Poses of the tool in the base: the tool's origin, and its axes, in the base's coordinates. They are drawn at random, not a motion.
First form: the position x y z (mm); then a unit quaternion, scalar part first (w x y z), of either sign.
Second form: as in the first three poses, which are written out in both.
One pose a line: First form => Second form
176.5 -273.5 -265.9 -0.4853 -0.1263 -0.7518 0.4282 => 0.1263 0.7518 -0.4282 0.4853 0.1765 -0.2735 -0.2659
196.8 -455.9 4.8 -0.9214 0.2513 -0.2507 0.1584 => -0.2513 0.2507 -0.1584 0.9214 0.1968 -0.4559 0.0048
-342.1 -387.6 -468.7 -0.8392 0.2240 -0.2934 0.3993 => -0.2240 0.2934 -0.3993 0.8392 -0.3421 -0.3876 -0.4687
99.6 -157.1 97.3 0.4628 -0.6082 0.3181 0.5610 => -0.6082 0.3181 0.5610 0.4628 0.0996 -0.1571 0.0973
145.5 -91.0 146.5 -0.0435 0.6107 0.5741 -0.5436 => -0.6107 -0.5741 0.5436 0.0435 0.1455 -0.0910 0.1465
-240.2 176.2 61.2 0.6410 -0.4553 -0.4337 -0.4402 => -0.4553 -0.4337 -0.4402 0.6410 -0.2402 0.1762 0.0612
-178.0 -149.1 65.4 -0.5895 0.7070 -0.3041 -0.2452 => -0.7070 0.3041 0.2452 0.5895 -0.1780 -0.1491 0.0654
